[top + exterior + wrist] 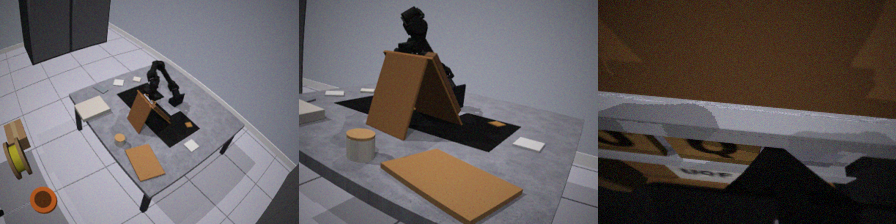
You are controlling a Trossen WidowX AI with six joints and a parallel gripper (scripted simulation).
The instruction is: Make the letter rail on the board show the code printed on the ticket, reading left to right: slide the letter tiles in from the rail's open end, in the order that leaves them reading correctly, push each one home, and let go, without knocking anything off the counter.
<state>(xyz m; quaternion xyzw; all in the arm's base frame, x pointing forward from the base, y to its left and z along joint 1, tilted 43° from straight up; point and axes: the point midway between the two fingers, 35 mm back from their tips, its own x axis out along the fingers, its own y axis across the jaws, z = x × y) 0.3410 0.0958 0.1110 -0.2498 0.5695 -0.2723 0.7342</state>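
Now: the white ticket 8 cm below my gripper tip, 6 cm to the left of it and 5 cm behind it. Round my gripper tip: lidded jar (39 cm ahead, 14 cm to the left, 14 cm below); black mat (18 cm below, 15 cm behind, 1 cm to the left); cream block (39 cm ahead, 31 cm to the right, 16 cm below).
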